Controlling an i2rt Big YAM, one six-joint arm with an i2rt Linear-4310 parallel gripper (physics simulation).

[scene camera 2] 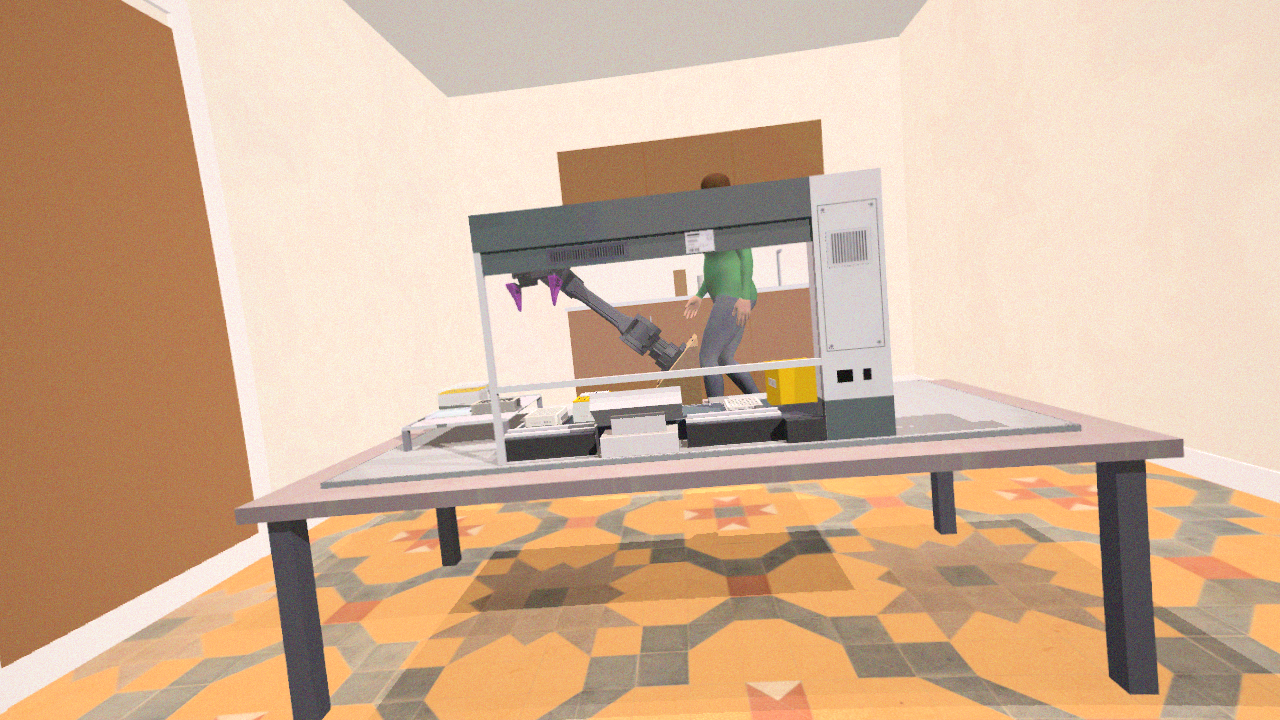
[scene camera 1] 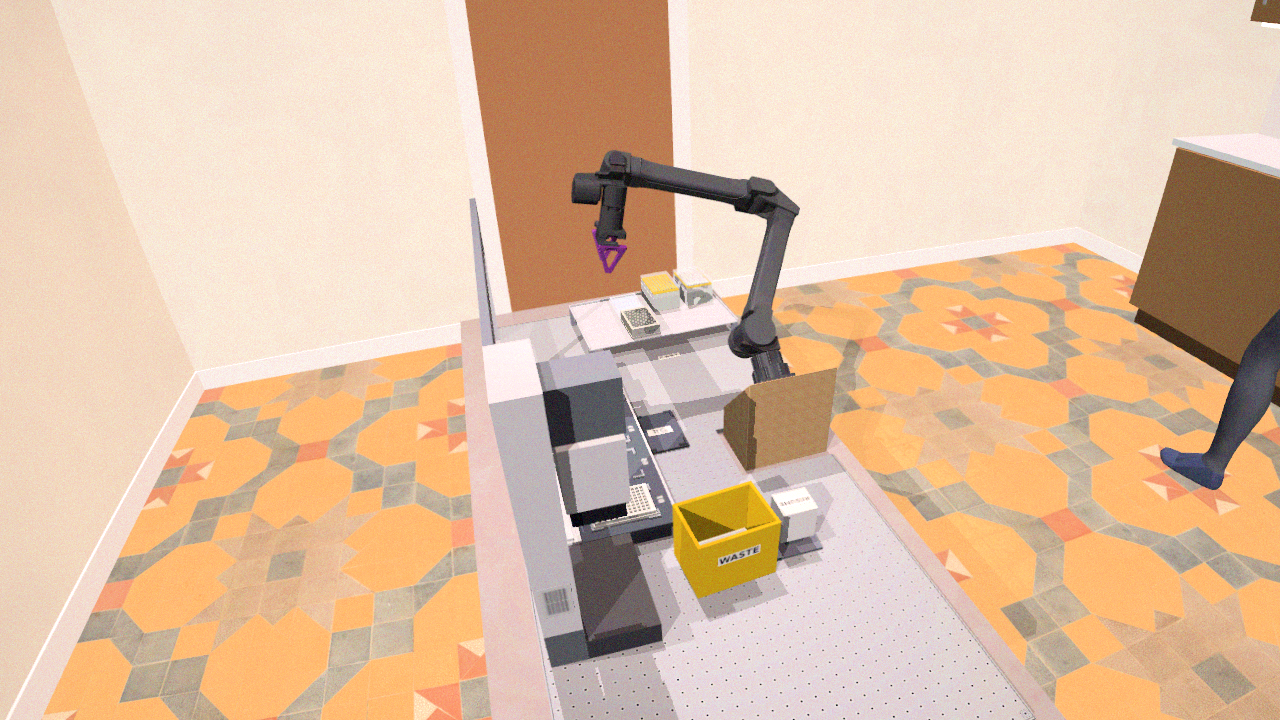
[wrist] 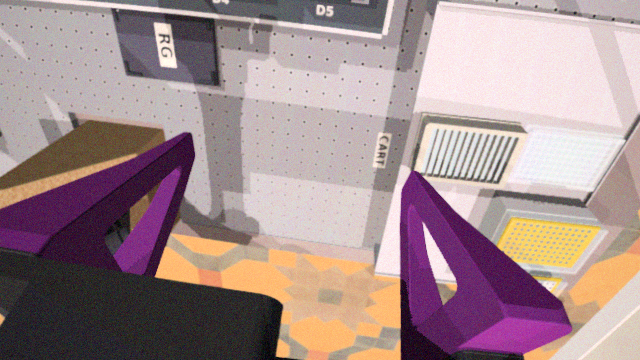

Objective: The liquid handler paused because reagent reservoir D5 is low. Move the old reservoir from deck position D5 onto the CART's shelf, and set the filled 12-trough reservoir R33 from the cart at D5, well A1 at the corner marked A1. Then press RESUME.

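Frame: origin at the arm's base, x ahead, y left, z up, level; millimetres.
Where they show: gripper, fingertip midpoint: [scene camera 2: 537, 308] [scene camera 1: 605, 266] [wrist: 301, 162]; arm's base at its link origin: [scene camera 1: 775, 388].
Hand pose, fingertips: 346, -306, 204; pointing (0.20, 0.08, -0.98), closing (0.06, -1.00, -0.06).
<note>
Things, the pixels of their top centre, and the offset from my fingertips, as dx, dy, dz. "spot": a spot on its surface instead.
- cream 12-trough reservoir at its top centre: [wrist: 467, 157] [scene camera 1: 639, 317] [scene camera 2: 496, 400] -94, -200, -255
- white cart shelf at a spot on its surface: [wrist: 500, 60] [scene camera 1: 601, 332] spot: +22, -191, -287
- D5 label at a spot on its surface: [wrist: 325, 10] spot: +18, +22, -296
- clear plate at its top centre: [wrist: 564, 162] [scene camera 1: 627, 303] [scene camera 2: 451, 410] -71, -332, -273
- yellow tip box at its top centre: [wrist: 546, 249] [scene camera 1: 659, 280] [scene camera 2: 462, 387] -177, -351, -216
- dark RG pad at its top centre: [wrist: 163, 46] [scene camera 1: 659, 428] -87, +236, -333
- yellow WASTE bin at its top centre: [scene camera 1: 726, 513] [scene camera 2: 792, 361] -151, +660, -212
- white lettered box at its top centre: [scene camera 1: 794, 501] -293, +624, -243
My gripper [scene camera 1: 609, 266] [scene camera 2: 537, 306] [wrist: 301, 162] is open and empty, high above the bench between the deck and the cart. A cream 12-trough reservoir [scene camera 1: 640, 322] [wrist: 470, 155] lies on the white cart shelf [scene camera 1: 595, 333] [wrist: 500, 60], beyond the right fingertip in the wrist view; no R33 or A1 marking is readable. The D5 label [wrist: 325, 10] shows at the top of the wrist view. The D5 position is cut off there except for a small grey piece at the edge, and the old reservoir cannot be made out. No RESUME button is readable.
A clear plate [wrist: 570, 157] and a yellow tip box [scene camera 1: 660, 288] [wrist: 550, 242] are on the cart. A dark RG pad [scene camera 1: 662, 431] [wrist: 170, 47] lies before the deck. A brown panel [scene camera 1: 792, 416], yellow WASTE bin [scene camera 1: 738, 557] and white lettered box [scene camera 1: 794, 514] stand along the bench.
</note>
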